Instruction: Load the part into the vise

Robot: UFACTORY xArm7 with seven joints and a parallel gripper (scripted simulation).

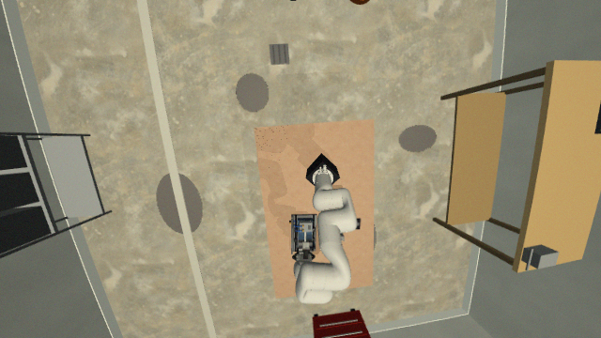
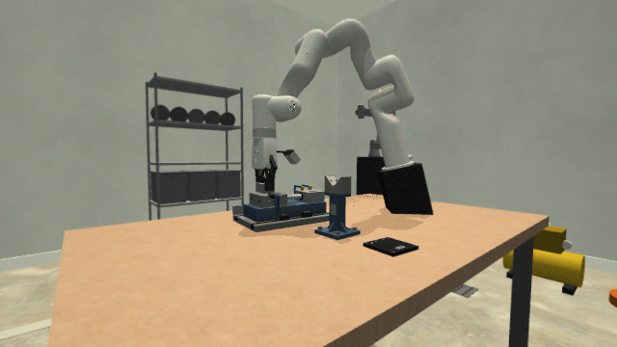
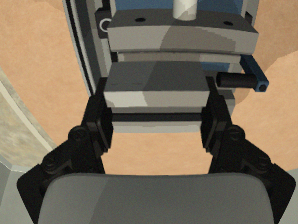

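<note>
The moving jaw lies 30 mm behind my hand, 20 mm to the left of it and 50 mm below it. The rest, counted from my hand: work stop: 10 mm ahead, 70 mm to the left, 30 mm below; then cylinder rod: 80 mm behind, 30 mm to the left, 50 mm below; then grey block: right at my hand.
</note>
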